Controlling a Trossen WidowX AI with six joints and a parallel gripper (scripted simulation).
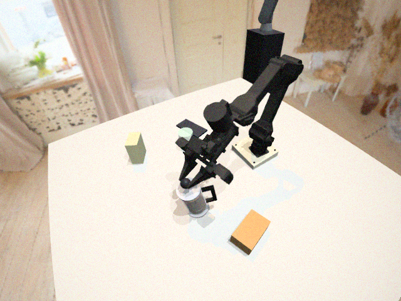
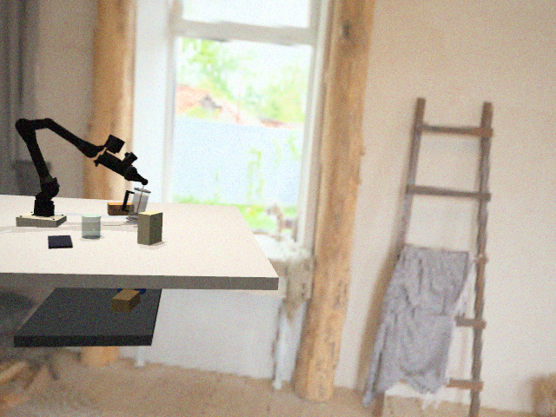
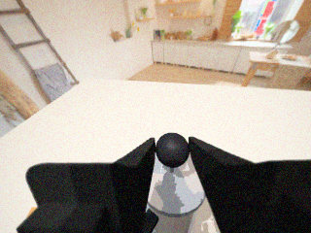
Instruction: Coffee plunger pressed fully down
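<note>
The glass coffee press is 4 cm behind my gripper tip and 9 cm below it. Round my gripper tip: pale yellow-green block: 9 cm ahead, 35 cm to the right, 13 cm below.
</note>
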